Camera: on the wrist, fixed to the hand. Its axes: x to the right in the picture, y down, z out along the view.
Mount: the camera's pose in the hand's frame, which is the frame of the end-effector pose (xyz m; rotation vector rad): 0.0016 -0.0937 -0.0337 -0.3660 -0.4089 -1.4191
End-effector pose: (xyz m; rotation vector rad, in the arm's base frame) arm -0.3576 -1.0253 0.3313 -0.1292 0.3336 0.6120
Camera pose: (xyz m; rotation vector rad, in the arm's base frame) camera -0.3108 -1.1079 0.3011 -0.5207 -0.3027 -0.7207
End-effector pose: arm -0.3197 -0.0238 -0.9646 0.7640 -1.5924 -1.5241
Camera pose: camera -0.3006 -0.0517 -1.0583 -1.2663 0.6663 2.4123
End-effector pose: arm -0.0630 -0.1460 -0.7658 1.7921 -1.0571 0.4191
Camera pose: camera 0.0194 -0.1038 -0.8024 1.8442 0.0967 -0.9589
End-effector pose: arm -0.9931 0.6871 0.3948 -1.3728 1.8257 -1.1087
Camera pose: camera -0.9786 0.6834 0.4933 2.9377 -0.5598 0.8834
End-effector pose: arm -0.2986 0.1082 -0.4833 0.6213 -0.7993 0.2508
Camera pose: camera -0.2369 0.0541 -0.5397 0.7597 -0.5968 -1.3207
